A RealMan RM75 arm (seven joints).
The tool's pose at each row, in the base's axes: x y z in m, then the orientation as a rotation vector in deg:
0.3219 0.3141 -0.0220 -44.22 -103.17 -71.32
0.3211 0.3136 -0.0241 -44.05 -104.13 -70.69
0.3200 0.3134 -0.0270 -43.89 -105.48 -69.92
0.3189 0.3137 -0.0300 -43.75 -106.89 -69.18
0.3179 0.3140 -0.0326 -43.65 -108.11 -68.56
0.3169 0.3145 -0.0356 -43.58 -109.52 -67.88
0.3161 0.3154 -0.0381 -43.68 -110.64 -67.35
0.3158 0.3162 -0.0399 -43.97 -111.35 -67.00
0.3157 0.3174 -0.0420 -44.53 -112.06 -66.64
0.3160 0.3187 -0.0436 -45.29 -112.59 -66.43
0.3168 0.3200 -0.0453 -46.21 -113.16 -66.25
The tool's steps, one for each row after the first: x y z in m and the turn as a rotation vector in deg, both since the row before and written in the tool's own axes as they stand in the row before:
-0.0014 -0.0018 0.0002 0.70 -0.58 -0.26
-0.0020 -0.0023 0.0007 0.87 -0.87 -0.39
-0.0020 -0.0022 0.0013 0.84 -0.93 -0.43
-0.0017 -0.0019 0.0012 0.70 -0.82 -0.38
-0.0020 -0.0020 0.0016 0.76 -0.98 -0.44
-0.0016 -0.0014 0.0018 0.53 -0.87 -0.28
-0.0012 -0.0008 0.0014 0.26 -0.67 -0.07
-0.0015 -0.0006 0.0018 0.17 -0.82 0.06
-0.0013 0.0000 0.0016 -0.04 -0.80 0.18
-0.0016 0.0004 0.0015 -0.11 -0.92 0.22

